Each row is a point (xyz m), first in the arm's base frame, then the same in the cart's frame.
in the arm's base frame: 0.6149 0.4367 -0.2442
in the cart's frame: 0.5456 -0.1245 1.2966
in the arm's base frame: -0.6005 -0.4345 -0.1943
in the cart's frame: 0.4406 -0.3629 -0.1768
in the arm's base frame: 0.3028 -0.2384 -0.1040
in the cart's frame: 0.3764 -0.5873 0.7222
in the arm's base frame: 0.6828 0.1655 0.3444
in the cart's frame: -0.0500 -0.3857 1.2570
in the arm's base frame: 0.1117 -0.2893 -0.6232
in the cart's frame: 0.8894 -0.5583 0.5108
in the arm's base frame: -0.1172 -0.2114 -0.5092
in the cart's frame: 0.7731 -0.3845 0.3443
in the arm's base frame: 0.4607 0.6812 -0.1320
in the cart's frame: 0.4383 0.1652 1.2710
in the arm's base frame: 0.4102 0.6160 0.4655
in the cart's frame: -0.1620 0.1413 1.2172
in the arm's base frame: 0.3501 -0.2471 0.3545
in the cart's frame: -0.0810 -0.6070 0.7763
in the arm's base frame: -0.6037 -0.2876 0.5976
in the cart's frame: -0.3458 -0.2140 -0.0874
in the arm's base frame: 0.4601 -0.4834 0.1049
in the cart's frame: 0.1630 -0.8725 0.7613
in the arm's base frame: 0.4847 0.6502 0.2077
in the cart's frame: 0.0984 0.1336 1.2903
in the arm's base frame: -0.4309 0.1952 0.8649
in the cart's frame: -0.5932 0.1468 0.2909
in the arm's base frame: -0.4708 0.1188 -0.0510
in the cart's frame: 0.3186 0.0777 0.1900
